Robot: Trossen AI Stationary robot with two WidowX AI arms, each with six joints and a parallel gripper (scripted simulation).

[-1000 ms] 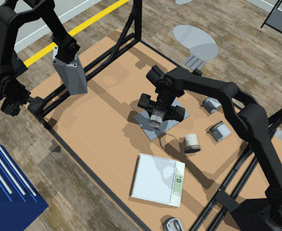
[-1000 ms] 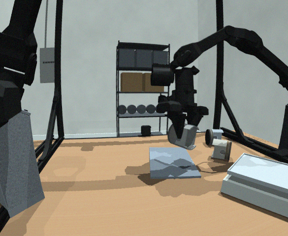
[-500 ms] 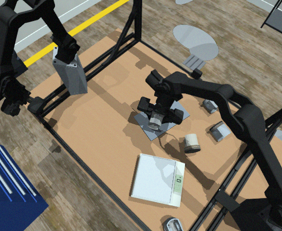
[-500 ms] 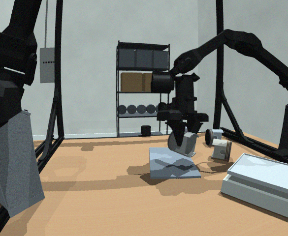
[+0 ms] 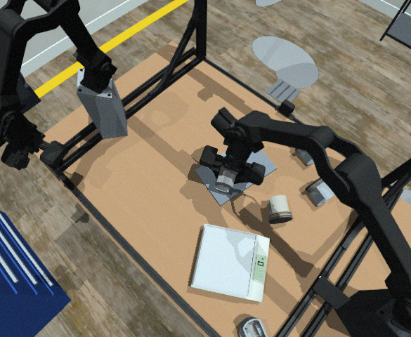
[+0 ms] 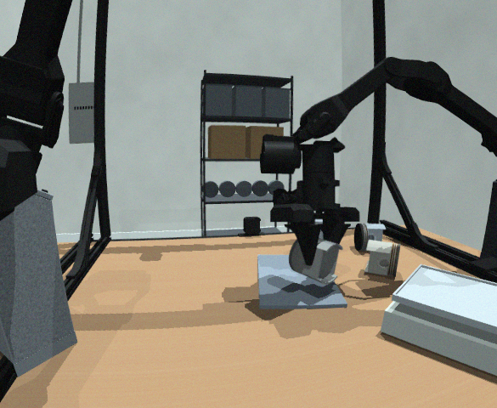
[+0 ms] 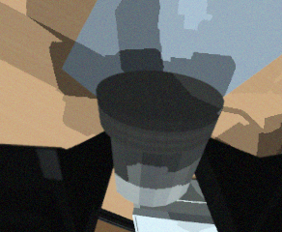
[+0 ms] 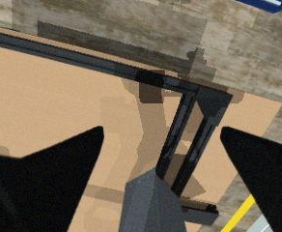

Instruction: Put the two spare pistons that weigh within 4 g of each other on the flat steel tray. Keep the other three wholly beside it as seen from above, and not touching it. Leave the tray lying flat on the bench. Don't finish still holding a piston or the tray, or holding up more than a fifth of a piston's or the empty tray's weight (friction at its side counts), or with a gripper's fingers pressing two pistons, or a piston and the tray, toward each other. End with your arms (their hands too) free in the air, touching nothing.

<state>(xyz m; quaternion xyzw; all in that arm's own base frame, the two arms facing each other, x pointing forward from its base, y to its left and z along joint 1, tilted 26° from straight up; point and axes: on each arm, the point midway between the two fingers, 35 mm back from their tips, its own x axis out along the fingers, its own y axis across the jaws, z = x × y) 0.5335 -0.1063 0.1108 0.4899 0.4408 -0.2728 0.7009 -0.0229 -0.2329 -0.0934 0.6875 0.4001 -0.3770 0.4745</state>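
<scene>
My left gripper is now 70 mm past the flat steel tray, 10 mm to the left of it and 90 mm above it.
</scene>
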